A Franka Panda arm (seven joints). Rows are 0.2 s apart.
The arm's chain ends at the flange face. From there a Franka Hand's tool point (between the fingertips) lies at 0.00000 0.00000 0.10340 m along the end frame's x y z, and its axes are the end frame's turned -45 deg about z.
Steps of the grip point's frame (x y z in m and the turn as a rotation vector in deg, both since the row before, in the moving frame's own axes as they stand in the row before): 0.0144 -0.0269 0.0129 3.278 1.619 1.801; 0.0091 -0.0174 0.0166 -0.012 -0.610 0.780; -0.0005 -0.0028 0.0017 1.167 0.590 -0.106; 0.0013 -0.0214 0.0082 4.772 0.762 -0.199
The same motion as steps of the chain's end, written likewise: -0.0068 -0.0229 0.0131 3.463 -1.173 1.801; -0.0051 -0.0195 0.0166 -0.440 -0.423 0.780; -0.0016 0.0006 0.0017 1.242 -0.408 -0.106; -0.0091 -0.0090 0.0086 3.913 -2.835 -0.199
